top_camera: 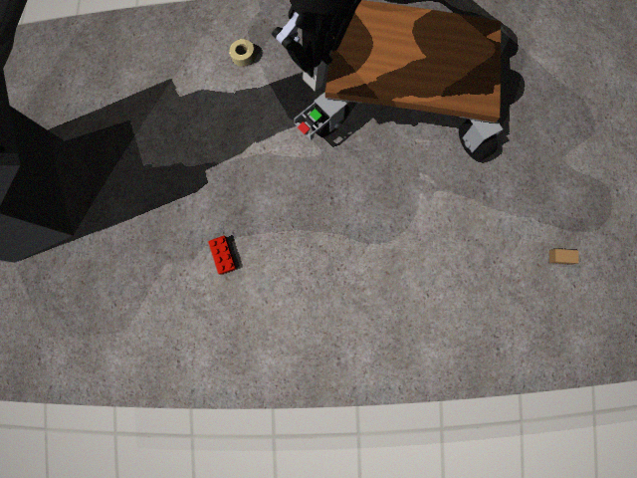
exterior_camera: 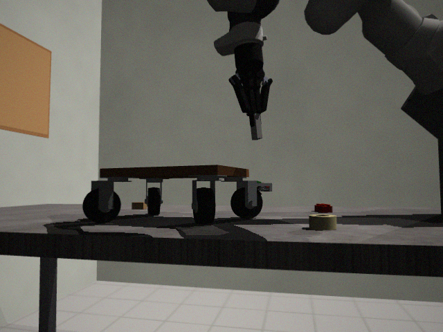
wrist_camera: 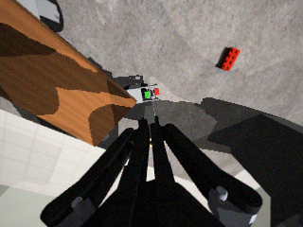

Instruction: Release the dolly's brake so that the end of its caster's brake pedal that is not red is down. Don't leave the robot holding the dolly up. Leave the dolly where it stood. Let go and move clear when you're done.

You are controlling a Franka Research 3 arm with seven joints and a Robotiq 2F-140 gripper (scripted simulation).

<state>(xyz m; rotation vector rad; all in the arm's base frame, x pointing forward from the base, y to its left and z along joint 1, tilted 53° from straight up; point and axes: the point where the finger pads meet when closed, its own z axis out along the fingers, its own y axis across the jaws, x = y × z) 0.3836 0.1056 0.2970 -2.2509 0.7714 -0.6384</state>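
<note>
Now: hand 10 mm past the brake pedal, 10 mm to the left of it and 160 mm above it. From my hand the other things lie so: red toy brick: 70 mm behind, 280 mm to the right, 220 mm below; tape roll: 220 mm behind, 110 mm to the left, 230 mm below; tan block: 530 mm ahead, 30 mm to the right, 230 mm below.
</note>
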